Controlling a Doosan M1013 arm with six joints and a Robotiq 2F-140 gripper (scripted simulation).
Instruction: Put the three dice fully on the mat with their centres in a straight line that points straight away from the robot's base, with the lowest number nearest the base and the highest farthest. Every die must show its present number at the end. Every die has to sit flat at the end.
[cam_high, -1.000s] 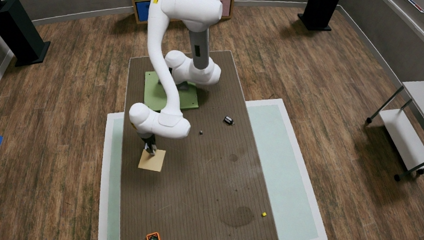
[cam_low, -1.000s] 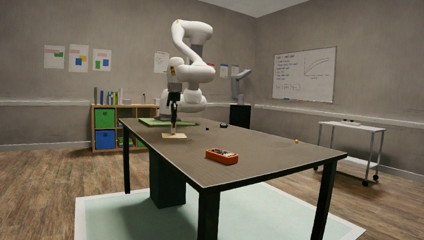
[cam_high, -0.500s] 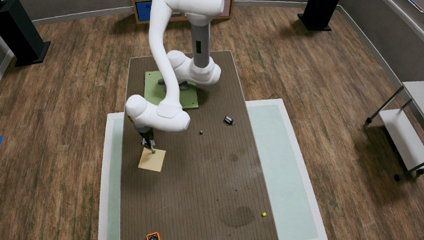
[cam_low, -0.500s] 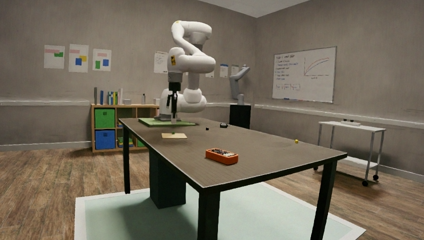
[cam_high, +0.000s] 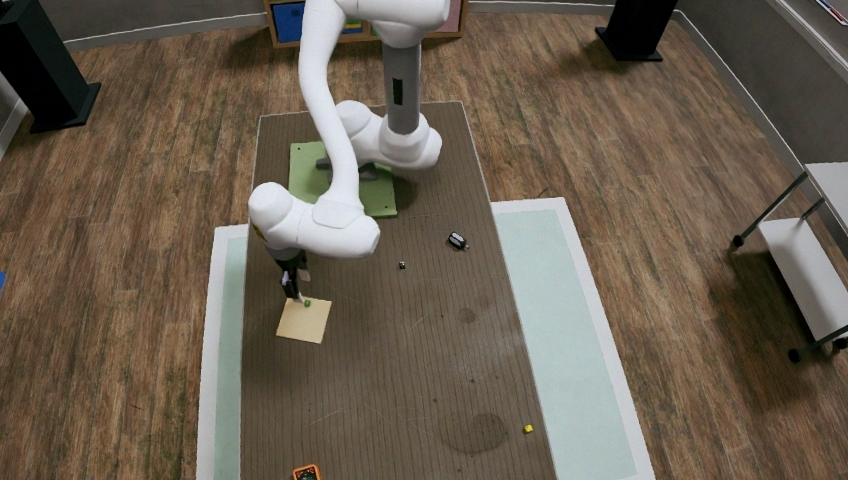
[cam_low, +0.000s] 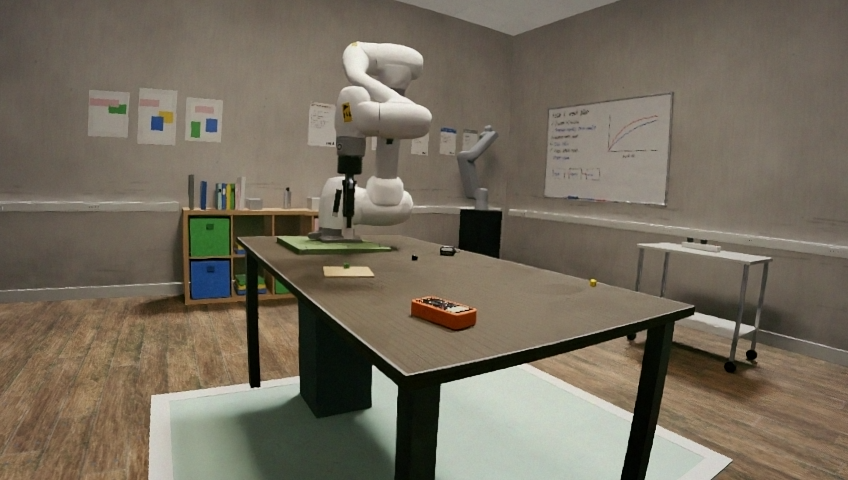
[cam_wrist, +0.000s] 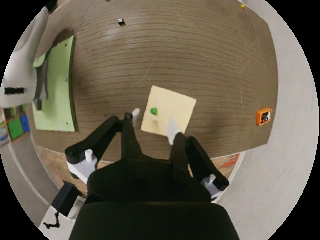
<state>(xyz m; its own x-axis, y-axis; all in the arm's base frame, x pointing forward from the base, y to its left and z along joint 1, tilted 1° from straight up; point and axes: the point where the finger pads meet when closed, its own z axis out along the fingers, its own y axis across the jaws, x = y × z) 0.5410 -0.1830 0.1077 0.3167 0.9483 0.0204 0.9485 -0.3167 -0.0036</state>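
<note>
The yellow die is 58 cm to the left of my hand, 48 cm ahead of it and 12 cm below it. From my hand the other things lie so: small dark die (31 cm to the left, 12 cm below, 10 cm behind); then mat (13 cm below, 5 cm ahead, 2 cm to the right); then green die (12 cm below).
</note>
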